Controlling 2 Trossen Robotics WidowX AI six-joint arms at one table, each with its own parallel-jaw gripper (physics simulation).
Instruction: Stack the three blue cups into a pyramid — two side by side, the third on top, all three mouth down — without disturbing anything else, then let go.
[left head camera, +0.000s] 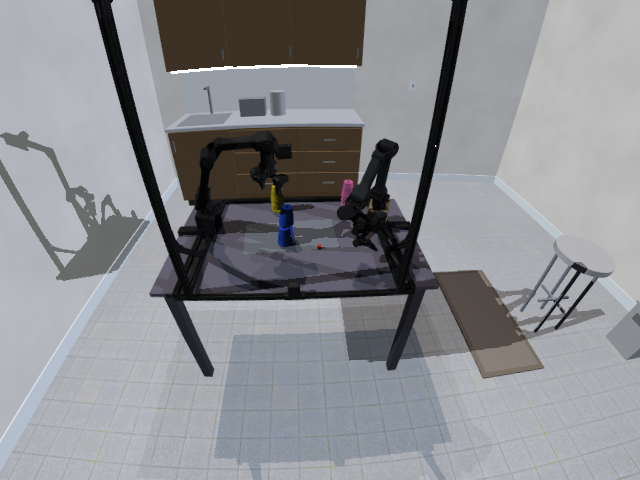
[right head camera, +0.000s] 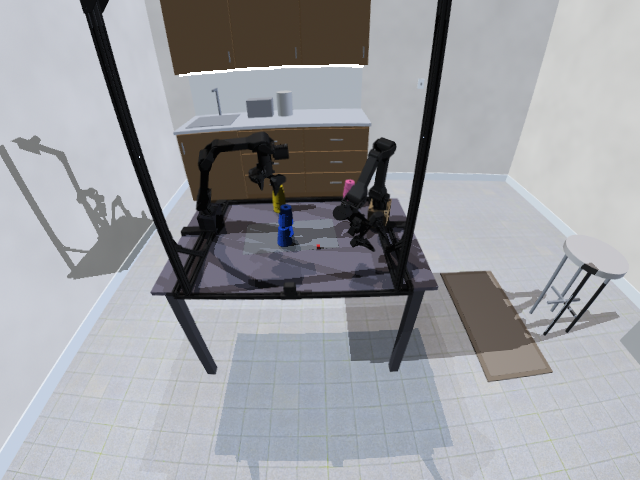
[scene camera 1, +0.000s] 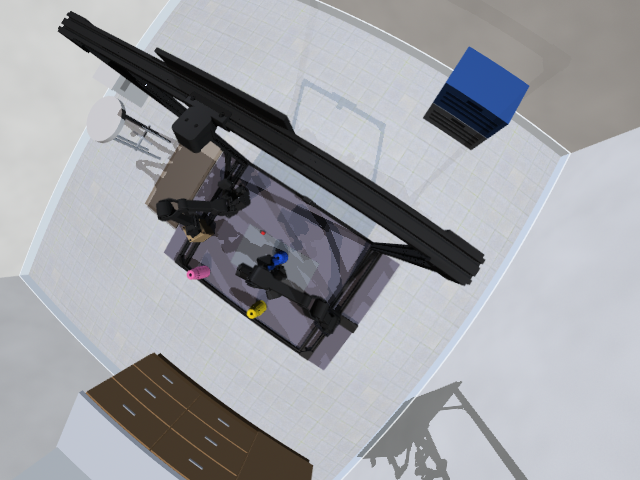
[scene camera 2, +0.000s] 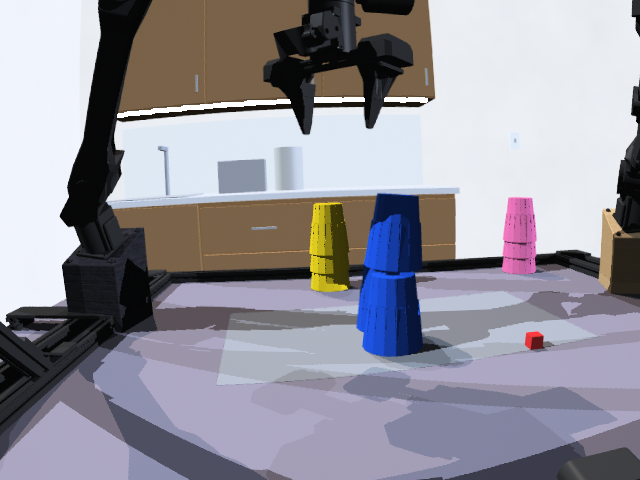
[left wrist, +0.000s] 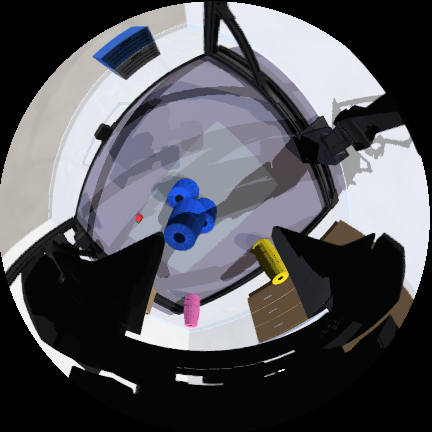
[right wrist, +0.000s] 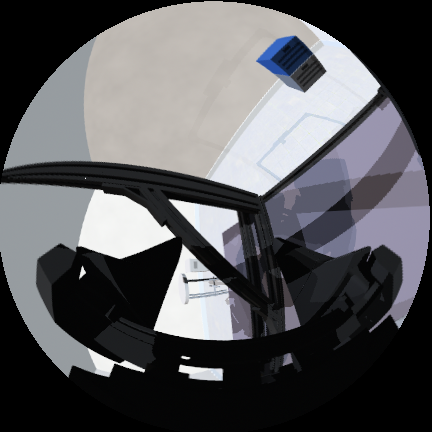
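Observation:
My left gripper (scene camera 2: 336, 131) visible, with a pale mat (scene camera 2: 291, 345). Pale mat (scene camera 1: 299, 268) visible. My right gripper (left head camera: 383, 244) visible, with the pale mat (left head camera: 260, 238). My right gripper (right head camera: 380, 244) visible, with the pale mat (right head camera: 260, 238). My left gripper (left wrist: 219, 234) visible, with the pale mat (left wrist: 225, 171). My right gripper (right wrist: 228, 242) visible.

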